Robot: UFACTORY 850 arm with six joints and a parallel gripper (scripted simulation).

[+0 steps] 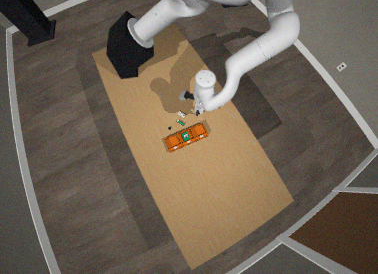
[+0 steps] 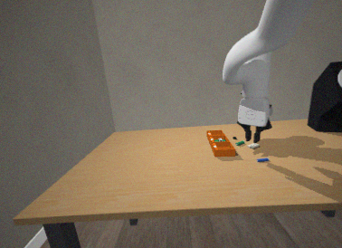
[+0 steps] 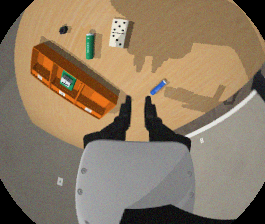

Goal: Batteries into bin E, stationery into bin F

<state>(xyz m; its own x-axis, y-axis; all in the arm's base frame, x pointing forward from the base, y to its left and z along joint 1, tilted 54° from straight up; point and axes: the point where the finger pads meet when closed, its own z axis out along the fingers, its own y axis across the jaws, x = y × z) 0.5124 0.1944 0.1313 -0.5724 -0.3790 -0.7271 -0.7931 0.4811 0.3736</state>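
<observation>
My gripper is now 8 cm above the blue piece, 3 cm to the right of it and 3 cm past it. The rest, counted from my hand: small grey thing: 11 cm to the right, 11 cm ahead, 6 cm below; green battery: 12 cm to the right, 8 cm below, 2 cm ahead; white piece: 10 cm to the right, 8 cm below, 3 cm behind.
</observation>
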